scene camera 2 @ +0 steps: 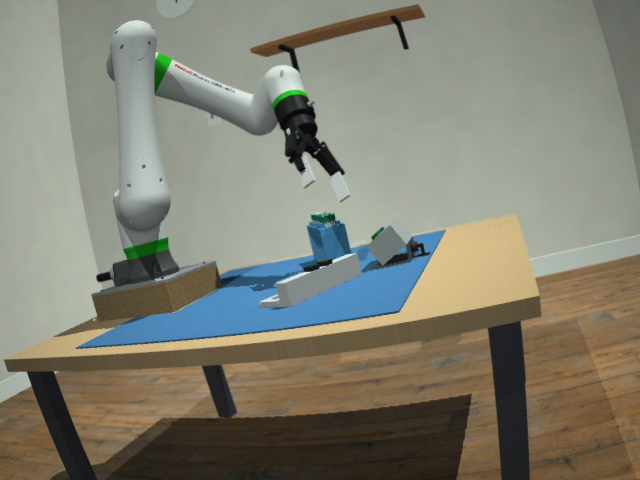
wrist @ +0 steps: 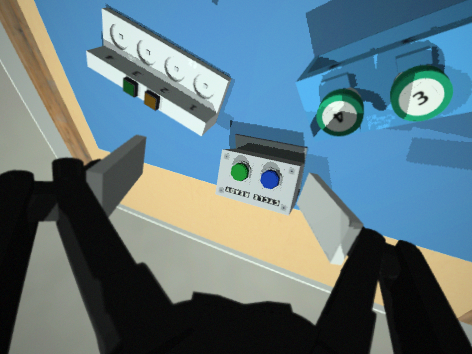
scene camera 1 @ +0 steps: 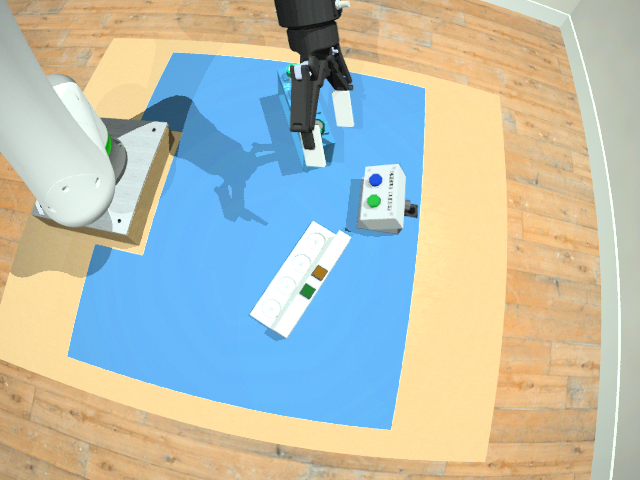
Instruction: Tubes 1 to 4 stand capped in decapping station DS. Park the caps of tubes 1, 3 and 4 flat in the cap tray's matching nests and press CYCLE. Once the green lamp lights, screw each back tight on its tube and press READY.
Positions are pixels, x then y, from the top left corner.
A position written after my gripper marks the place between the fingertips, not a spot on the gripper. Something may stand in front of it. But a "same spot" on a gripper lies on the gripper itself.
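My gripper is visible in scene camera 1 (332, 143), in scene camera 2 and in the wrist view. On my gripper (scene camera 2: 295, 151) and (wrist: 38, 222) are the same spot. For a grey button box (scene camera 1: 388, 217) and (wrist: 217, 185) are likewise the same spot.
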